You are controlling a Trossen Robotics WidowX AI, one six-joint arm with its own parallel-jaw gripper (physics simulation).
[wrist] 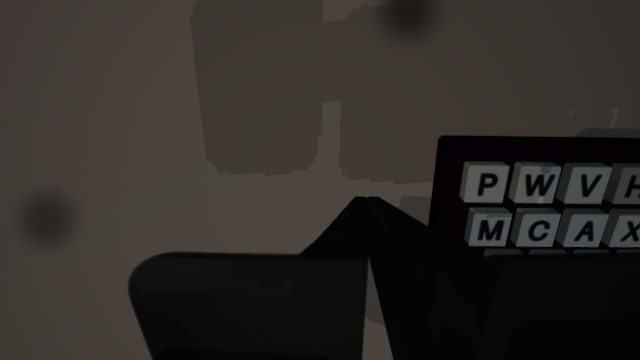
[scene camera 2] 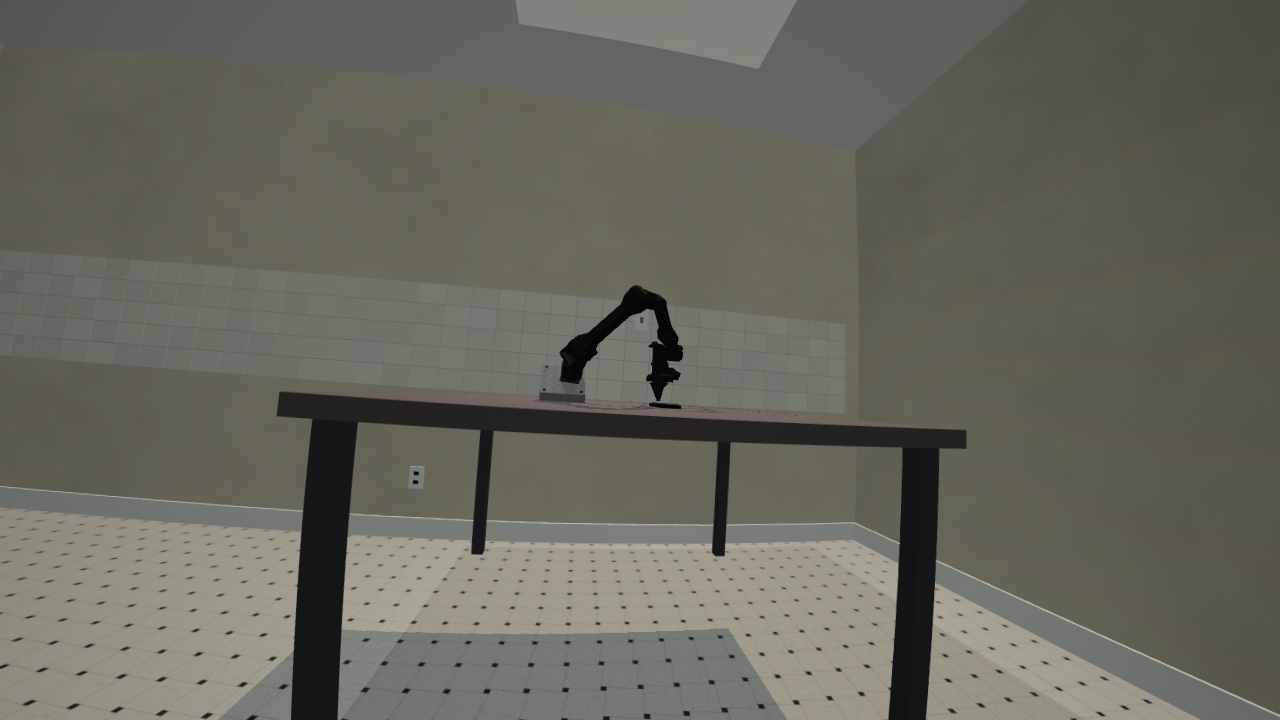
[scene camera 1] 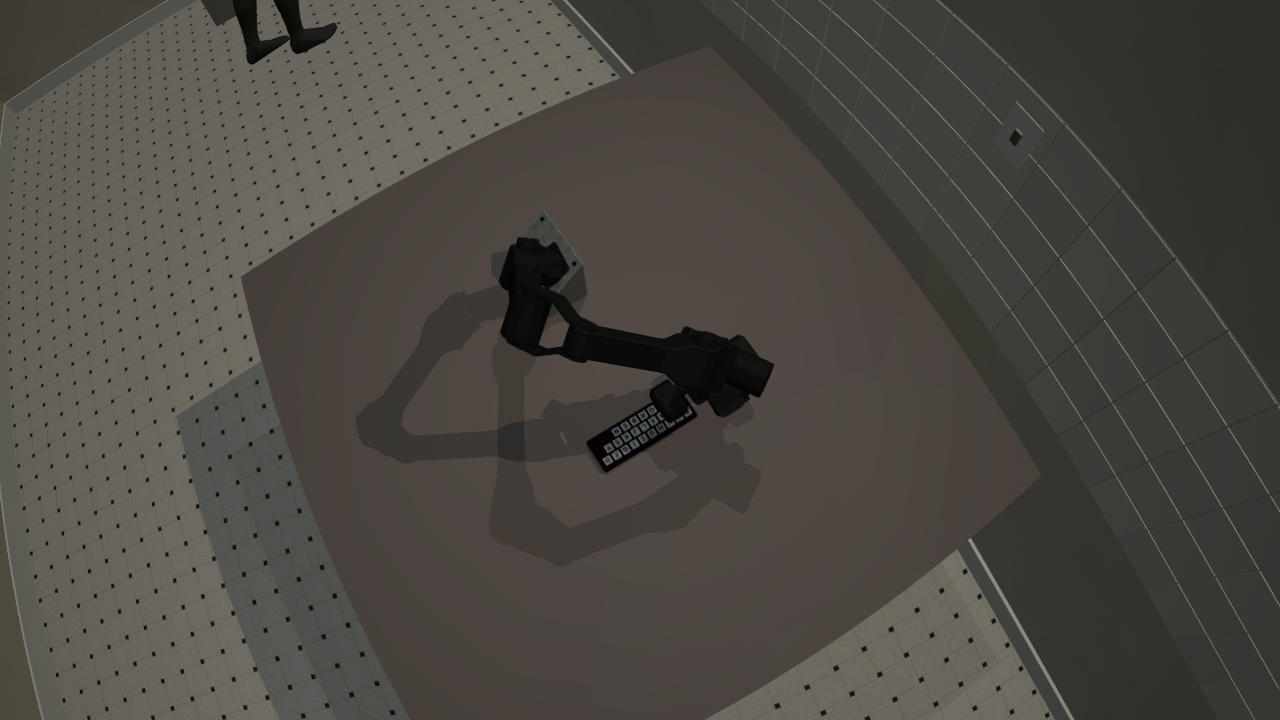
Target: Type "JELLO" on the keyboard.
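Where they show: gripper, fingertip midpoint: [wrist: 365, 209] [scene camera 2: 658, 401]; arm's base, link origin: [scene camera 2: 570, 376] [scene camera 1: 551, 265].
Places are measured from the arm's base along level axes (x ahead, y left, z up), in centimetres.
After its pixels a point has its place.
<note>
The black keyboard [scene camera 1: 626, 438] {x 33.3, y -1.9, z -6.9 cm} [scene camera 2: 665, 405] {x 31.5, y -8.3, z -7.6 cm} [wrist: 500, 149] {x 35.1, y 9.2, z -7.3 cm} lies flat on the table, with light keys. In the wrist view its P end shows at the right: P [wrist: 486, 184] {x 33.9, y 9.6, z -6.8 cm}, W [wrist: 539, 185] {x 34.1, y 7.8, z -6.8 cm} and V [wrist: 590, 185] {x 34.2, y 5.9, z -6.8 cm} in the top row, with part of H; M [wrist: 490, 230] {x 32.1, y 9.0, z -6.8 cm}, C [wrist: 539, 231] {x 32.3, y 7.2, z -6.8 cm}, A [wrist: 585, 231] {x 32.4, y 5.4, z -6.8 cm} and part of X below. Tops of third-row keys show, their letters hidden. J, E, L and O do not show there. My gripper [scene camera 2: 657, 398] {x 32.7, y 13.8, z -6.5 cm} [wrist: 365, 209] {x 32.7, y 13.8, z -6.5 cm} is shut and empty, its tips beside the P end in the wrist view. The arm hides part of the keyboard in scene camera 1.
The brown table [scene camera 1: 805, 268] {x 18.9, y 45.4, z -8.4 cm} [scene camera 2: 626, 428] {x 14.5, y -64.5, z -10.8 cm} carries the arm's grey base plate [scene camera 1: 561, 240] {x -2.1, y 3.4, z 3.1 cm} [scene camera 2: 562, 394] {x -1.7, y -6.9, z -6.1 cm}. The arm [scene camera 1: 626, 347] {x 30.9, y 0.4, z 25.6 cm} [scene camera 2: 611, 324] {x 12.2, y -9.9, z 17.1 cm} reaches from it over the keyboard. Arm shadows cross the table. A person's legs [scene camera 1: 255, 31] show on the floor beyond the table.
</note>
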